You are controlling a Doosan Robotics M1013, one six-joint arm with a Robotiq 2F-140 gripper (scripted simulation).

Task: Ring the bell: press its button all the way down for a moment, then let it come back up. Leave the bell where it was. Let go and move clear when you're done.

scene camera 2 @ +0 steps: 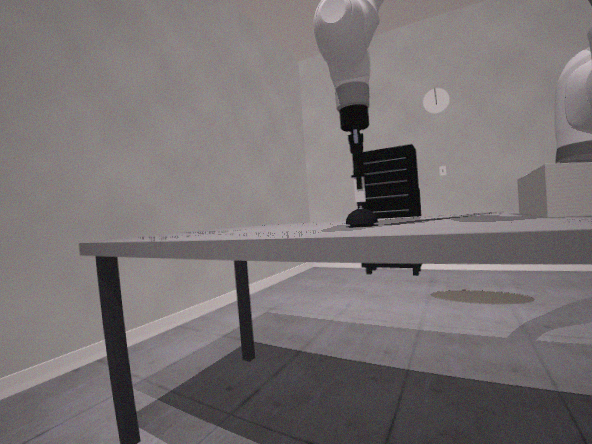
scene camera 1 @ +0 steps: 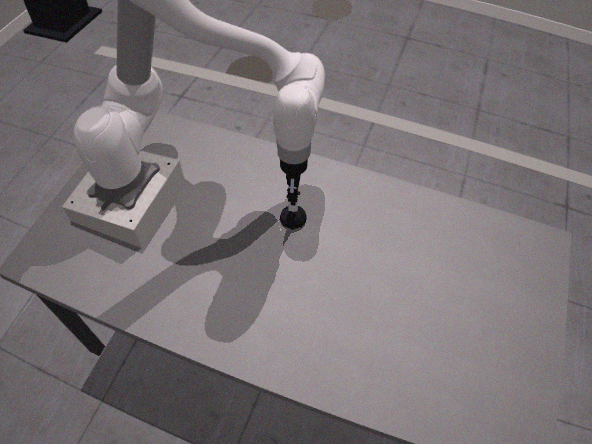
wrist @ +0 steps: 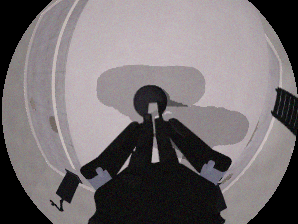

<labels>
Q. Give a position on a black dome bell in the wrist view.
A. At 147, 94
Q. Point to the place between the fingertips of my gripper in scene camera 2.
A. At 360, 202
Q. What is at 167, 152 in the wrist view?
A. My gripper.
</labels>
